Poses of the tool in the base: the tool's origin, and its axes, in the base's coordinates. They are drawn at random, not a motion.
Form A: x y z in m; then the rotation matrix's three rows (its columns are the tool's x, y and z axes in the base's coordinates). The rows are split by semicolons.
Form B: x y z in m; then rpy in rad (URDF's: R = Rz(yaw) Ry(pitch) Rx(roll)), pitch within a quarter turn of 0, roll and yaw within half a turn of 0. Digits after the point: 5 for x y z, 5 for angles. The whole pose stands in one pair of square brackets.
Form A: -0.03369, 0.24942, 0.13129; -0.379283, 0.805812, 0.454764; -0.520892, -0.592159, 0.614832; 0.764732, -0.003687, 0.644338
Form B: [-0.03369, 0.24942, 0.13129, -0.00572, -0.87063, -2.20016]
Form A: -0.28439, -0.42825, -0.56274; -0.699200, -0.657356, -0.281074; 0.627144, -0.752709, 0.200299; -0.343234, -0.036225, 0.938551
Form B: [-0.28439, -0.42825, -0.56274, -0.03858, 0.35036, 2.41047]
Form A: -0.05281, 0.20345, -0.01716; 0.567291, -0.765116, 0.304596; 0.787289, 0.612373, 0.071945; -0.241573, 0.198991, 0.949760
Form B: [-0.05281, 0.20345, -0.01716, 0.20653, 0.24399, 0.94640]
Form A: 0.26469, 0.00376, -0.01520; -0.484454, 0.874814, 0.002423; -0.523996, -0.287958, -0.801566; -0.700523, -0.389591, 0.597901
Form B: [0.26469, 0.00376, -0.01520, -0.57750, 0.77613, -2.31700]
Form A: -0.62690, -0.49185, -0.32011; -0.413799, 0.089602, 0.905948; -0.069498, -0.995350, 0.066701; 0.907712, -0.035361, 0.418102
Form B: [-0.62690, -0.49185, -0.32011, -0.08437, -1.13780, -2.97519]
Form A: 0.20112, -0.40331, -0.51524; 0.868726, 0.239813, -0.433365; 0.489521, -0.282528, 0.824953; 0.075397, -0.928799, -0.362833
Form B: [0.20112, -0.40331, -0.51524, -1.94321, -0.07547, 0.51314]
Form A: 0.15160, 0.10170, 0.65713; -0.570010, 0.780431, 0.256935; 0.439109, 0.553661, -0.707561; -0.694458, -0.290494, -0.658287
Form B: [0.15160, 0.10170, 0.65713, -2.72601, 0.76767, 2.48519]
